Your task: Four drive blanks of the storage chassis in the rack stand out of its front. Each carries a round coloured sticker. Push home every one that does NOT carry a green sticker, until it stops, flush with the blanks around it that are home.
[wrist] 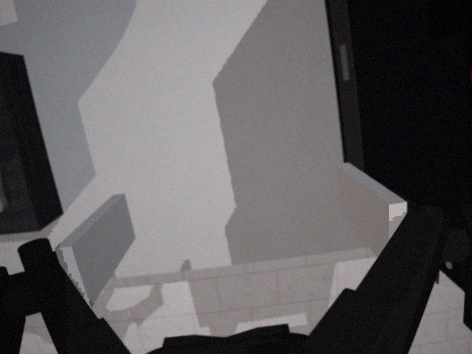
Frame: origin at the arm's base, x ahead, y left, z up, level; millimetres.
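Seen in the pictures: gripper, fingertip midpoint: (232, 202).
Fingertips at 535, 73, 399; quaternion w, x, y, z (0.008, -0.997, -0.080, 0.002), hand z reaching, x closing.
Observation:
A point is followed by its place in that frame, as x, y, z.
My gripper (232, 202) {535, 73, 399} is open and empty, its two grey finger pads wide apart above the light surface. The rack (354, 110) {740, 114, 22} is the tall black body at the right of the wrist view; a dark upright edge with a small pale patch shows, and the rest of it is nearly black. The right finger is near the rack's lower part in the view; the gap between them cannot be told. A tiny red spot (471, 75) {681, 154, 389} shows at the right border, too small to tell what it is. The drive blanks and their stickers cannot be made out.
A black base block (37, 150) {130, 21, -55} stands at the left edge. A pale table top (165, 150) {391, 18, -87} with grey shadows lies between it and the rack. Light floor tiles (250, 295) show beyond the table's edge at the bottom.

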